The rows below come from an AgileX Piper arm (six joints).
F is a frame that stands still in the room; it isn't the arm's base.
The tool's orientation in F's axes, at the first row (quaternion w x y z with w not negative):
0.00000, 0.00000, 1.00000, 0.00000
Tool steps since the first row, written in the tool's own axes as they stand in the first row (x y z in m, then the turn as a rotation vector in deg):
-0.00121, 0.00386, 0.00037, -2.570, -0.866, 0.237
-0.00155, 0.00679, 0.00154, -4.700, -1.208, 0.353
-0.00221, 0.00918, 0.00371, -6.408, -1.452, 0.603
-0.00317, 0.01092, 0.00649, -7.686, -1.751, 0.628
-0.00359, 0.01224, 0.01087, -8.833, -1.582, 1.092
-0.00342, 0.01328, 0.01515, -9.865, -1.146, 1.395
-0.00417, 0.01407, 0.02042, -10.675, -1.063, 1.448
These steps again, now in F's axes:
0.00121, 0.00386, -0.00037, 2.570, -0.866, -0.237
0.00155, 0.00679, -0.00154, 4.700, -1.208, -0.353
0.00221, 0.00918, -0.00371, 6.408, -1.452, -0.603
0.00317, 0.01092, -0.00649, 7.686, -1.751, -0.628
0.00359, 0.01224, -0.01087, 8.833, -1.582, -1.092
0.00342, 0.01328, -0.01515, 9.865, -1.146, -1.395
0.00417, 0.01407, -0.02042, 10.675, -1.063, -1.448

